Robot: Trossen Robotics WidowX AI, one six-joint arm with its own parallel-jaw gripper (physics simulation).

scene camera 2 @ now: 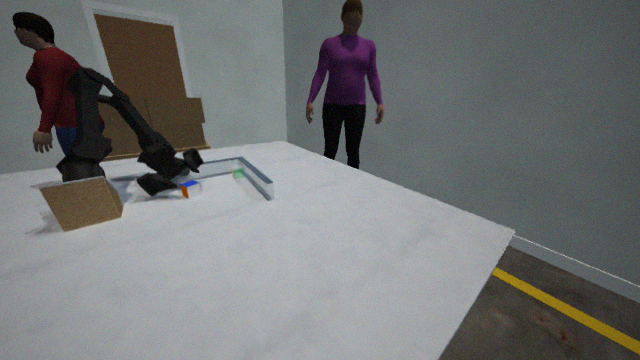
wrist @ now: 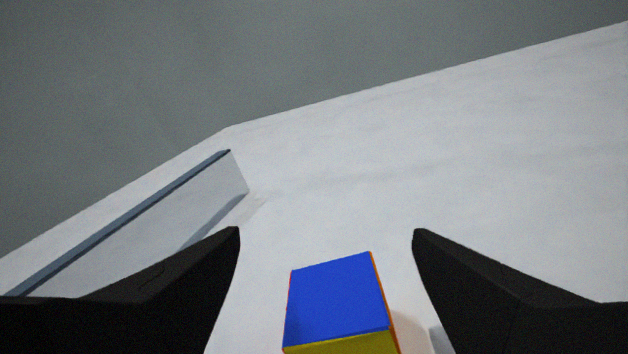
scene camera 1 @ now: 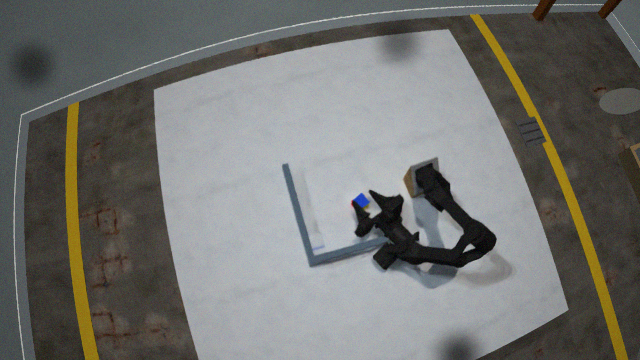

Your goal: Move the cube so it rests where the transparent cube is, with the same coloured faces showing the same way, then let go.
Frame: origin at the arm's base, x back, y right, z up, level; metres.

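Seen in the pictures: gripper, between the fingertips: (scene camera 2: 187,178) (wrist: 326,237) (scene camera 1: 361,195); arm's base, origin of its link: (scene camera 2: 85,187) (scene camera 1: 425,175).
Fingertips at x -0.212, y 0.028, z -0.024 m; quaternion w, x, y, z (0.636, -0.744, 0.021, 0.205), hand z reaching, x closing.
Observation:
Pixels of each thing's middle, then the offset from my fingertips to it. "*": a spot on its surface instead.
- cube, middle of its body: (wrist: 344,324) (scene camera 1: 360,203) (scene camera 2: 191,189) dz -0.041, dx -0.002, dy -0.010 m
- faint bluish patch, a spot on its surface: (scene camera 1: 318,248) * dz -0.041, dx -0.179, dy -0.089 m
- green patch with an orange edge, a spot on its surface: (scene camera 2: 238,173) * dz -0.041, dx -0.172, dy -0.048 m
The cube (scene camera 1: 361,201) (scene camera 2: 185,191) (wrist: 336,302) appears to rest on the white table, blue face up. In the wrist view its yellow face points toward the gripper, with thin red and orange edges at left and right. My gripper (scene camera 1: 363,196) (scene camera 2: 187,178) (wrist: 326,237) is open; its fingers stand apart on either side of the cube, with gaps in the wrist view. The transparent cube shows as a faint bluish patch (scene camera 1: 318,248) near the inner corner of the L-shaped wall, and as a green patch with an orange edge (scene camera 2: 238,173) in scene camera 2.
The low blue-grey L-shaped wall (scene camera 1: 298,215) (scene camera 2: 259,178) (wrist: 125,215) stands beyond the cube, one leg running toward the arm. A brown block with a grey top (scene camera 1: 409,183) (scene camera 2: 82,206) stands beside the arm's base. Two people stand beyond the table (scene camera 2: 300,280).

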